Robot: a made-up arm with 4 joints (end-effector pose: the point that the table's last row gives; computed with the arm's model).
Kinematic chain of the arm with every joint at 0, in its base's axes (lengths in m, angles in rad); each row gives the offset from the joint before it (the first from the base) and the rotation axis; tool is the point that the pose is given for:
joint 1: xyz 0 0 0.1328 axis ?
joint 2: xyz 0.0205 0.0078 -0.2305 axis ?
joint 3: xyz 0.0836 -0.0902 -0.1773 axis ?
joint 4: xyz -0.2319 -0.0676 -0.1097 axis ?
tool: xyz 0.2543 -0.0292 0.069
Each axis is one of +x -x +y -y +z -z.
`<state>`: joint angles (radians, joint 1 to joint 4).
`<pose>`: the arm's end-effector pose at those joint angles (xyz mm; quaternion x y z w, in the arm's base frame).
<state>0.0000 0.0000 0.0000 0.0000</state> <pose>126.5 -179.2 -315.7 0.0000 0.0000 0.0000 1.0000</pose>
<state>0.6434 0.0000 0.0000 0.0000</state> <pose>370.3 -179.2 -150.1 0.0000 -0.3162 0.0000 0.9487</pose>
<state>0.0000 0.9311 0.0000 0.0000</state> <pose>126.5 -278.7 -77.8 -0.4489 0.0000 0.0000 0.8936</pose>
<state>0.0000 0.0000 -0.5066 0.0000</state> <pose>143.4 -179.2 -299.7 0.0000 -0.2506 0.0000 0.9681</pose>
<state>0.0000 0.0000 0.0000 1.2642</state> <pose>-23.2 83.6 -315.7 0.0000 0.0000 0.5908 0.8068</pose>
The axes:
joint 1: -y
joint 2: -x
joint 3: +y
joint 4: +z

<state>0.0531 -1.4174 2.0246 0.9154</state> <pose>102.7 121.6 -83.8 0.5758 0.4219 0.6884 0.1282</pose>
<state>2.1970 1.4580 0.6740 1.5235</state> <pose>312.5 -71.0 272.1 -0.4202 -0.3104 -0.1050 0.8462</pose>
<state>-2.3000 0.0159 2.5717 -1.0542</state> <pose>-349.5 -386.6 186.2 0.3331 -0.5566 -0.3819 0.6583</pose>
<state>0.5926 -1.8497 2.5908 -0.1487</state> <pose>283.9 214.4 -163.9 -0.0542 0.5036 0.7720 0.3841</pose>
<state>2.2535 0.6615 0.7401 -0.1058</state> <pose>154.6 -295.6 374.4 0.0104 -0.6497 -0.3598 0.6696</pose>
